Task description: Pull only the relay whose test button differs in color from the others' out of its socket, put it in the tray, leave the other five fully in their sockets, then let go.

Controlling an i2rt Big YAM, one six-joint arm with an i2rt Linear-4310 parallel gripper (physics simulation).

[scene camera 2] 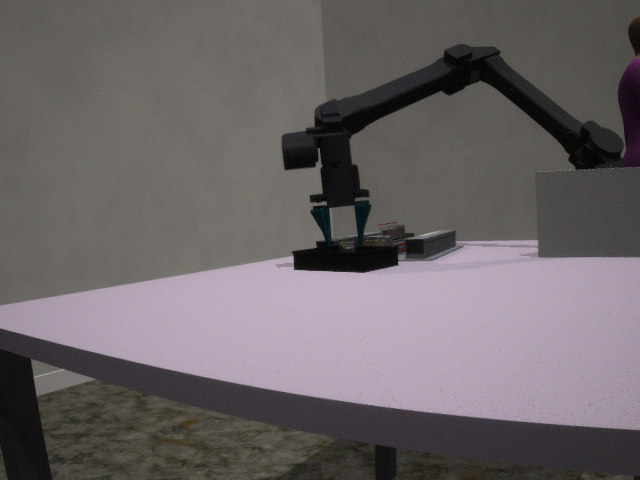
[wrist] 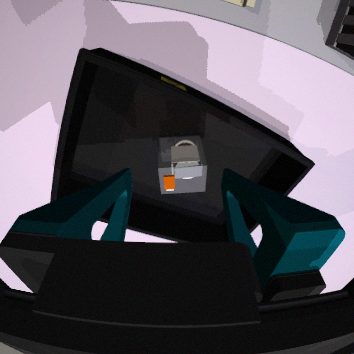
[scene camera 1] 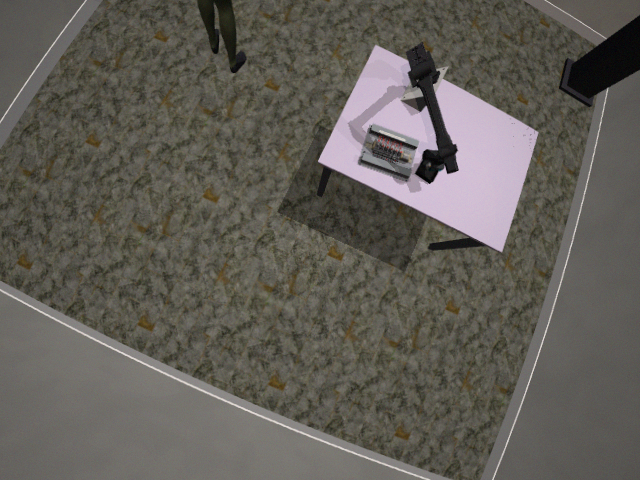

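Pixels of known places: gripper, fingertip midpoint: (scene camera 2: pixel 345 245) (wrist: pixel 176 176) (scene camera 1: pixel 429 165); arm's base at its link origin: (scene camera 2: pixel 605 202).
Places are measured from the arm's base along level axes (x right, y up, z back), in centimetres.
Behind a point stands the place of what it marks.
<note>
A clear grey relay (wrist: pixel 182 165) @(x -20.3, y -5.4, z -47.0 cm) with an orange test button stands in the black tray (wrist: pixel 67 125) @(x -20.1, y -6.5, z -53.8 cm) (scene camera 2: pixel 330 260) @(x -28.1, y -8.0, z -46.3 cm), between my fingertips but with a gap on each side. My gripper (wrist: pixel 176 176) @(x -21.5, y -6.0, z -46.9 cm) (scene camera 2: pixel 344 245) @(x -21.5, y -6.0, z -46.9 cm) is open, its teal fingers reaching down to the tray's rim level. In scene camera 1 the tray (scene camera 1: pixel 425 174) @(x -22.2, y -9.7, z -51.0 cm) lies right beside the relay panel, and the arm partly covers it. The socket row with the other relays (scene camera 1: pixel 388 147) (scene camera 2: pixel 393 230) is on the panel; their test buttons are too small to tell apart there.
The grey panel (scene camera 1: pixel 372 161) (scene camera 2: pixel 431 244) with raised ducts lies on the pink table (scene camera 1: pixel 475 196) @(x -57.4, y -10.0, z -48.8 cm) close to the tray. A light grey block (scene camera 2: pixel 584 211) @(x -5.8, y -1.4, z -3.9 cm) stands at the arm's base. A person (scene camera 1: pixel 225 31) stands on the floor beyond the table.
</note>
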